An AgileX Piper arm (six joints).
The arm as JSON. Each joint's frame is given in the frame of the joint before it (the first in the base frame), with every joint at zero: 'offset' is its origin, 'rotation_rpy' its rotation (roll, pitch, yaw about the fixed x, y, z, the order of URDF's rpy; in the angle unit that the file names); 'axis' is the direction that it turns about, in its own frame. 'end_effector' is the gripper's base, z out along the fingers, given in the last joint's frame.
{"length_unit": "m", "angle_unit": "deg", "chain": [
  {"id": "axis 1", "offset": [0.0, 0.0, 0.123], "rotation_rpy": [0.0, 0.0, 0.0], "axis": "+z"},
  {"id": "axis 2", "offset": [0.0, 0.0, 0.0], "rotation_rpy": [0.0, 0.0, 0.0], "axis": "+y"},
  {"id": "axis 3", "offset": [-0.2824, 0.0, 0.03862], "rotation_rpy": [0.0, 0.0, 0.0], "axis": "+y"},
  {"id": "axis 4", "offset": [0.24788, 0.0, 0.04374], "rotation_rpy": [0.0, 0.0, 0.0], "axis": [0.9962, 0.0, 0.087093]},
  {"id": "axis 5", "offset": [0.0, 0.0, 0.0], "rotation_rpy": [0.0, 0.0, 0.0], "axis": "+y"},
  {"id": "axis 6", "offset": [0.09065, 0.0, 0.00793], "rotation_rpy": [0.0, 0.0, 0.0], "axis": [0.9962, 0.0, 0.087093]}
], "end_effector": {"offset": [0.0, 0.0, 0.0], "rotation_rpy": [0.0, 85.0, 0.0]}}
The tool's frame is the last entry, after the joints.
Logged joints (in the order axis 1, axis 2, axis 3, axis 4, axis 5, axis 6), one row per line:
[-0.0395 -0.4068 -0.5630 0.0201 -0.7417 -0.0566]
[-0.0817 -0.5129 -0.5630 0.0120 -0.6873 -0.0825]
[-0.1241 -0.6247 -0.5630 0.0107 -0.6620 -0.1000]
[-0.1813 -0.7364 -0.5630 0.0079 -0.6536 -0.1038]
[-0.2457 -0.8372 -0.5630 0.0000 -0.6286 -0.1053]
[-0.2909 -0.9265 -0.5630 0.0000 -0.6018 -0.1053]
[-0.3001 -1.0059 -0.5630 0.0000 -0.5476 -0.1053]
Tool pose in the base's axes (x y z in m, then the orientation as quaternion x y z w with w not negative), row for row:
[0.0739 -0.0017 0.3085 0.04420 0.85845 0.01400 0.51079]
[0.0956 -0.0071 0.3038 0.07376 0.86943 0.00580 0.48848]
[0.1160 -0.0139 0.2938 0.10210 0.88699 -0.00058 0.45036]
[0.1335 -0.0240 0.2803 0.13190 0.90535 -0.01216 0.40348]
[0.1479 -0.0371 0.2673 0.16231 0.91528 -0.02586 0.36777]
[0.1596 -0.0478 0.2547 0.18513 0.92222 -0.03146 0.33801]
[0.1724 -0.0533 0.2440 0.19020 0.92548 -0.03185 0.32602]
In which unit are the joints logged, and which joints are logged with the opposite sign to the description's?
The joints are logged in radians. Opposite sign: axis 2, axis 5, axis 6.
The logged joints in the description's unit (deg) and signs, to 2 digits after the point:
[-2.26 23.31 -32.26 1.15 42.50 3.24]
[-4.68 29.39 -32.26 0.69 39.38 4.73]
[-7.11 35.79 -32.26 0.61 37.93 5.73]
[-10.39 42.19 -32.26 0.45 37.45 5.95]
[-14.08 47.97 -32.26 0.00 36.02 6.03]
[-16.67 53.08 -32.26 0.00 34.48 6.03]
[-17.19 57.63 -32.26 0.00 31.38 6.03]

